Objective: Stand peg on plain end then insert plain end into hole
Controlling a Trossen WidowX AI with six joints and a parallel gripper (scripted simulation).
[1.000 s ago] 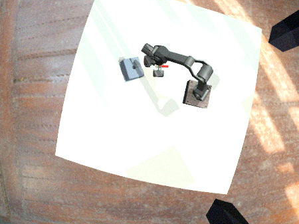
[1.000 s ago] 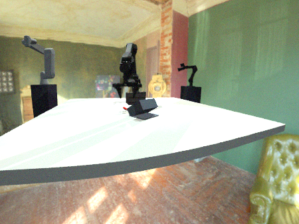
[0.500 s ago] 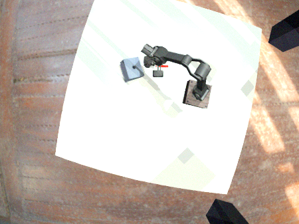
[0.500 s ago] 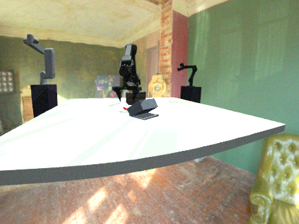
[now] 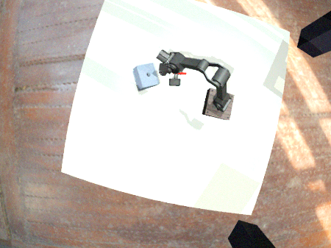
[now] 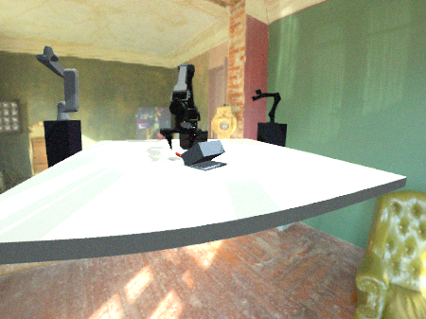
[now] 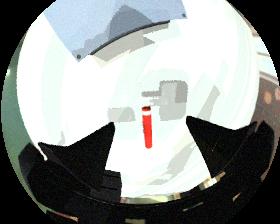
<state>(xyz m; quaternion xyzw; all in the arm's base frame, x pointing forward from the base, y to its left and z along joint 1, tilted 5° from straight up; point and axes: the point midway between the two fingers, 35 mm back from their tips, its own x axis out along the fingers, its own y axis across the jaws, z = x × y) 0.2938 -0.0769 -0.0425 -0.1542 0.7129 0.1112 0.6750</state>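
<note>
Right now my gripper tip is 2 cm past the red peg and 3 cm above it. From my gripper tip the other things lie so: sloped panel (14 cm ahead, 9 cm to the left, 1 cm above).
</note>
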